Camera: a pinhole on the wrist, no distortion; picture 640 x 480 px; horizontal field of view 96.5 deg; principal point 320.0 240.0 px. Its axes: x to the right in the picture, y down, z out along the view. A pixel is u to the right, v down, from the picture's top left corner.
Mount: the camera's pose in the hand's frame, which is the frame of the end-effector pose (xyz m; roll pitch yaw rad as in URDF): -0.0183 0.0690 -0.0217 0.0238 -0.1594 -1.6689
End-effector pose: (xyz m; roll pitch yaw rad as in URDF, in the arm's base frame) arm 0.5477 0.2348 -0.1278 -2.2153 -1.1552 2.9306
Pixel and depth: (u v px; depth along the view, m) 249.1 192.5 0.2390
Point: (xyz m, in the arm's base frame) 0.3256 0.2198 -0.2814
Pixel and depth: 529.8 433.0 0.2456
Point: 0.3687 0.0142 -0.0454
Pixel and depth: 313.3 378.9 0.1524
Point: 0.3816 0.2195 -0.1384
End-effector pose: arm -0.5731 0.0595 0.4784 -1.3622 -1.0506 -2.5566
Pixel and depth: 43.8 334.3 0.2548
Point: -0.6804 -0.3231 0.4066
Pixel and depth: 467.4 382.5 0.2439
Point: -0.4269 -0.1208 0.5934
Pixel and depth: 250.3 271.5 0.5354
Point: -0.4217 -0.4811 0.4359
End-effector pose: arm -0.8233 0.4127 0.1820 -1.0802 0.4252 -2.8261
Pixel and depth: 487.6 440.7 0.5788
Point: -1.1744 -0.1665 0.4701
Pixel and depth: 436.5 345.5 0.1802
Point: -0.8328 0.2428 0.2229
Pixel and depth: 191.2 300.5 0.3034
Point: -0.7282 0.0828 0.0716
